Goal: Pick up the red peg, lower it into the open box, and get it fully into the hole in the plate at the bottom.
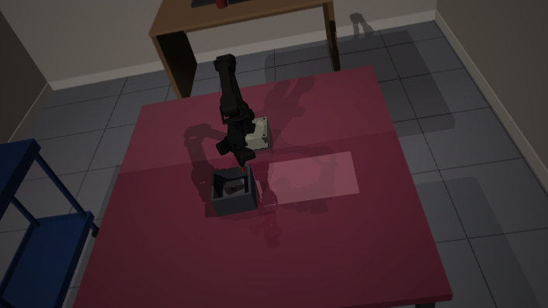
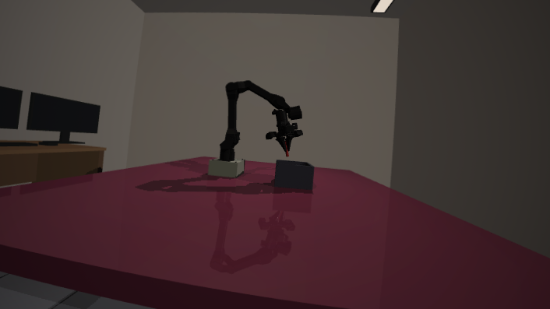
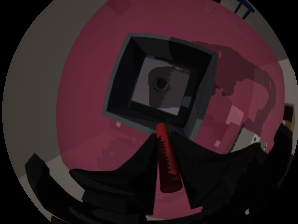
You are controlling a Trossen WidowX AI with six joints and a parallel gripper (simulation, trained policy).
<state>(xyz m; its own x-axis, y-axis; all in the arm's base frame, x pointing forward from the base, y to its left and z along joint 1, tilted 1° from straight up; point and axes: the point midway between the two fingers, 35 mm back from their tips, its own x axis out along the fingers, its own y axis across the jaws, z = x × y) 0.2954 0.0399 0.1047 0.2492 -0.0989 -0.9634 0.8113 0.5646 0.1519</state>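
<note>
My gripper tip is now 1 cm past the red peg, 1 cm to the right of it and 1 cm below it. Also, from my gripper tip: dark box 4 cm ahead, 5 cm to the right, 12 cm below; then plate 4 cm ahead, 5 cm to the right, 10 cm below.
</note>
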